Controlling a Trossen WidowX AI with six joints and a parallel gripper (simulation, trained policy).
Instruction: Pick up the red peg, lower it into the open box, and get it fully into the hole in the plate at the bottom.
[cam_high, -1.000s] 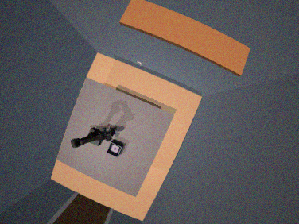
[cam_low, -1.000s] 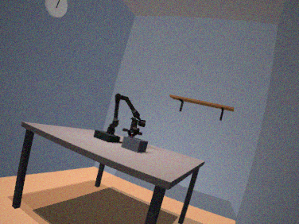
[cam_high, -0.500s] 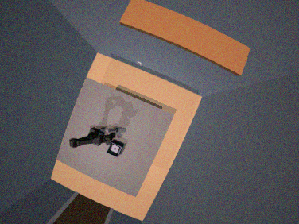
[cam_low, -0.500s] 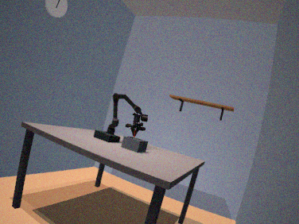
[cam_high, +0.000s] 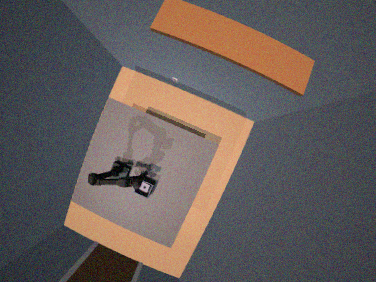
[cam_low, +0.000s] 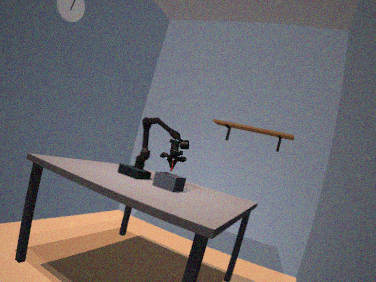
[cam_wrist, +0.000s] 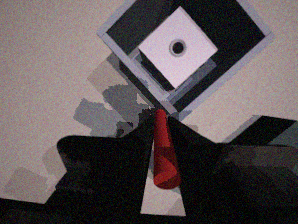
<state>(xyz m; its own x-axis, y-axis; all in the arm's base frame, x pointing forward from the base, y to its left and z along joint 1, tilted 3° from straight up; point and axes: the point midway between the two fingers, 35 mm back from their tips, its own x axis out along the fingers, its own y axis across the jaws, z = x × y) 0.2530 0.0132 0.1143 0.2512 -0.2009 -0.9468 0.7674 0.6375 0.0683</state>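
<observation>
My gripper tip is 50 mm short of the plate, 100 mm to the left of it and 90 mm above it. Round my gripper tip: box: 50 mm ahead, 100 mm to the right, 100 mm below; then red peg: 10 mm behind, 10 mm to the left, 20 mm above.
</observation>
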